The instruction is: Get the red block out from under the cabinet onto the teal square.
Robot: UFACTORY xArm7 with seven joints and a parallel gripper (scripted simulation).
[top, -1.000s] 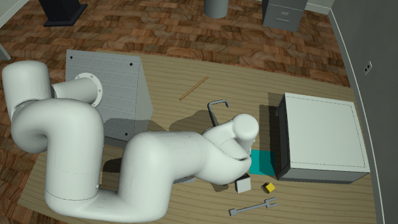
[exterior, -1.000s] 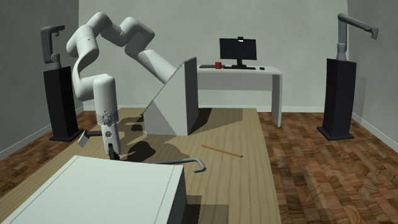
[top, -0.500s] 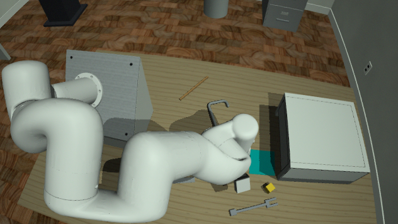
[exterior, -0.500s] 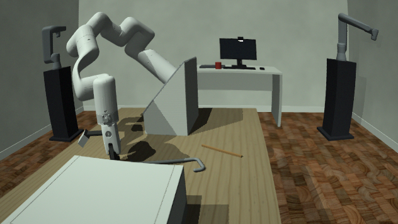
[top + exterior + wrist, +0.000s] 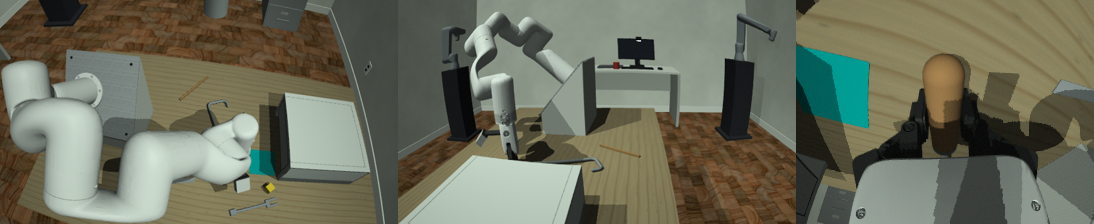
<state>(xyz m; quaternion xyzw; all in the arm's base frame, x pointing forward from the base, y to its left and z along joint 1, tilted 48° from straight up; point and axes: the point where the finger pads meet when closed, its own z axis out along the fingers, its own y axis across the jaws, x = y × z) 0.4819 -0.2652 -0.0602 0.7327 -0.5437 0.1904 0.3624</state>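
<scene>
My hand is 13 cm to the right of the hook tool and 1 cm above it. From my hand the other things lie so: teal square (12 cm ahead, 3 cm to the left, 2 cm below); then grey fork tool (9 cm ahead, 14 cm to the right, 2 cm below); then yellow block (15 cm ahead, 7 cm to the right, 1 cm below).
</scene>
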